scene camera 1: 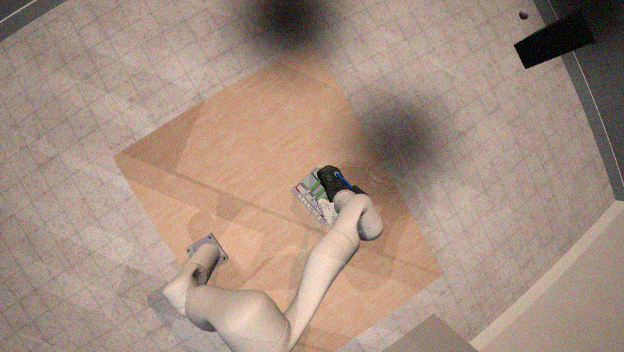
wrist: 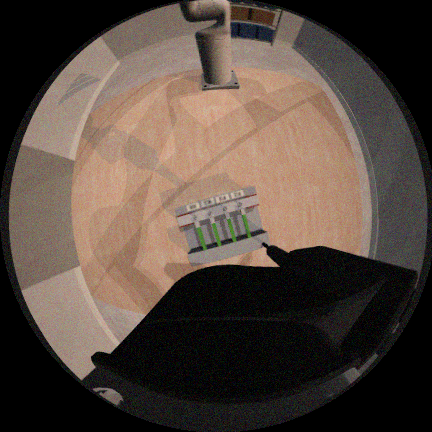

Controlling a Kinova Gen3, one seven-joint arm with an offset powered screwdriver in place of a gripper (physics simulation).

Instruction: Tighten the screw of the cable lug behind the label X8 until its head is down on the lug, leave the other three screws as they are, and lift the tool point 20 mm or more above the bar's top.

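Frame: origin at the arm's base, x ahead, y left, z up, level; millimetres.
Where they show: hand, its tool point: (wrist: 261, 243); arm's base, origin of its link: (scene camera 1: 208, 254) (wrist: 217, 77).
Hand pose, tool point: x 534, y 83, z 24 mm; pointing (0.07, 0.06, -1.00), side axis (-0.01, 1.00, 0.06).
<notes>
Things, the pixels of their top centre, and the offset from my tool point. Level surfaces: height alone.
- grey terminal block, centre of its top: (wrist: 222, 227) (scene camera 1: 321, 196) dx -42, dy -87, dz +14 mm
- black screwdriver, centre of its top: (wrist: 274, 252) dx -5, dy -3, dz +76 mm
- wooden top, height of its surface: dz -36 mm
A grey terminal block (scene camera 1: 306, 198) (wrist: 227, 252) lies on the wooden top. Its light bar (wrist: 217, 211) carries four small screws in a row. Four white labels (wrist: 222, 198) stand behind them; their print is too small to read, so I cannot tell which is X8. Several green cables (scene camera 1: 316, 186) (wrist: 231, 231) run from the lugs toward the dark strip. My black screwdriver (scene camera 1: 330, 176) (wrist: 264, 244) has no fingers. In the wrist view its tip shows at the block's front right corner, apart from the screws; its height is unclear. In the scene view it hides part of the block. Screw head heights cannot be made out.
The wooden top (scene camera 1: 260, 130) (wrist: 310, 165) surrounds the block. The arm's base plate (scene camera 1: 223, 256) (wrist: 220, 86) stands on it, beyond the label side of the block. My arm's pale links (scene camera 1: 325, 260) reach over the wood. A shelf with blue bins (wrist: 250, 31) stands at the far back.
</notes>
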